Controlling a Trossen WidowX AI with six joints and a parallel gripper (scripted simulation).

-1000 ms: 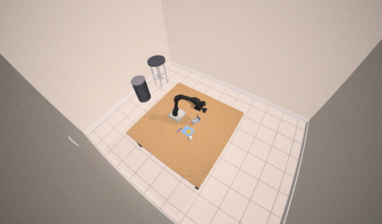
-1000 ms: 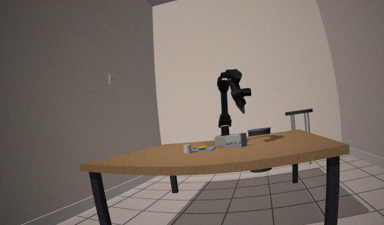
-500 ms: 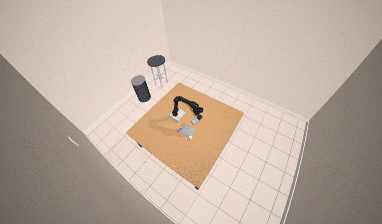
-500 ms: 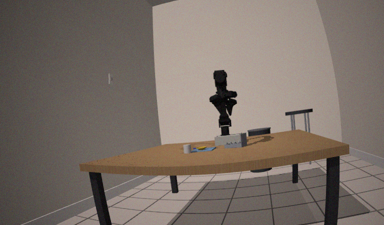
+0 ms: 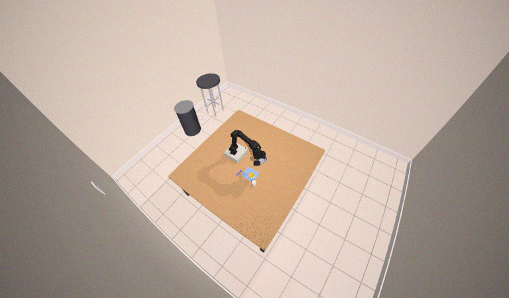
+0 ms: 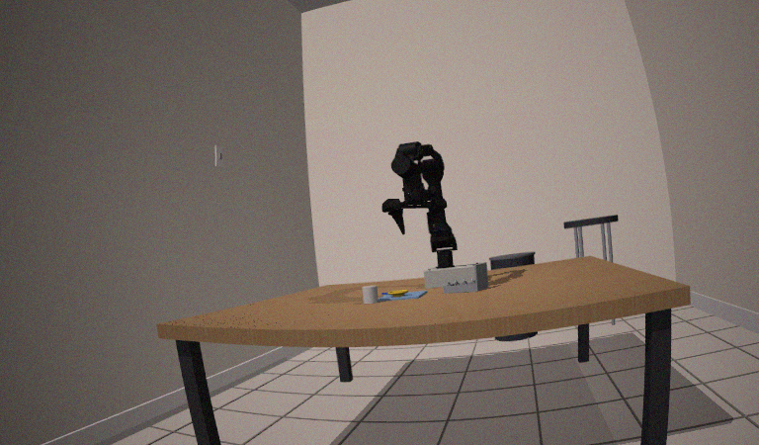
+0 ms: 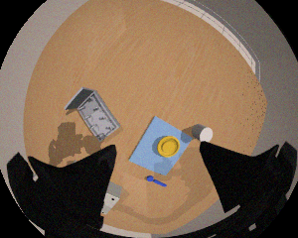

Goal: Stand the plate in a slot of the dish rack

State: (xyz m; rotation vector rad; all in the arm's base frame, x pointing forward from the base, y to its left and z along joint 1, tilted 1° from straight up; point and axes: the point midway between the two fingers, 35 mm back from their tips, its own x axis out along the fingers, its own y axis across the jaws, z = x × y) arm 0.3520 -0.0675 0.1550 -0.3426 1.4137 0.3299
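Now: gripper tip 17 cm above the small yellow plate, 8 cm to the left of it and 5 cm past it. Also, from my gripper tip: white cup (16 cm below, 15 cm to the right, 2 cm ahead); then blue spoon (19 cm below, 18 cm behind, 10 cm to the right); then grey dish rack (17 cm below, 13 cm to the left, 5 cm behind).
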